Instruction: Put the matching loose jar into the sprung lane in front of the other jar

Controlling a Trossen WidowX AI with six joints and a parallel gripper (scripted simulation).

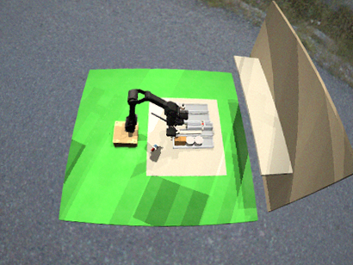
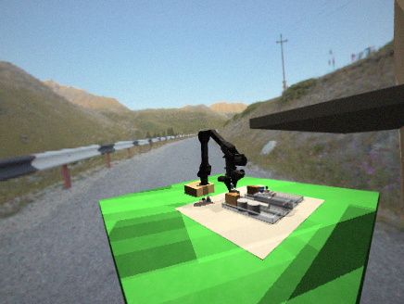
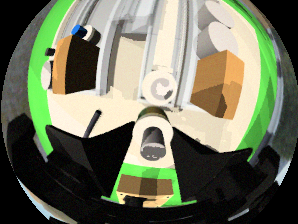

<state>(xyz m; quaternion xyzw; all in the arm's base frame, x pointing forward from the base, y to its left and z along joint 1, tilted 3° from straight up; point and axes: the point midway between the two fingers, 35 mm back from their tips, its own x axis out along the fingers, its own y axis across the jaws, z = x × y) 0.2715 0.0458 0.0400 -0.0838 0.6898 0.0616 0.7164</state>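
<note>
My gripper tip is now 180 mm short of the grey lane rack, 60 mm to the right of it and 40 mm above it. Also, from my gripper tip: thin black rod 100 mm behind, 120 mm to the left, 50 mm below; then tan wall panel 650 mm ahead, 120 mm to the left, 340 mm above.
</note>
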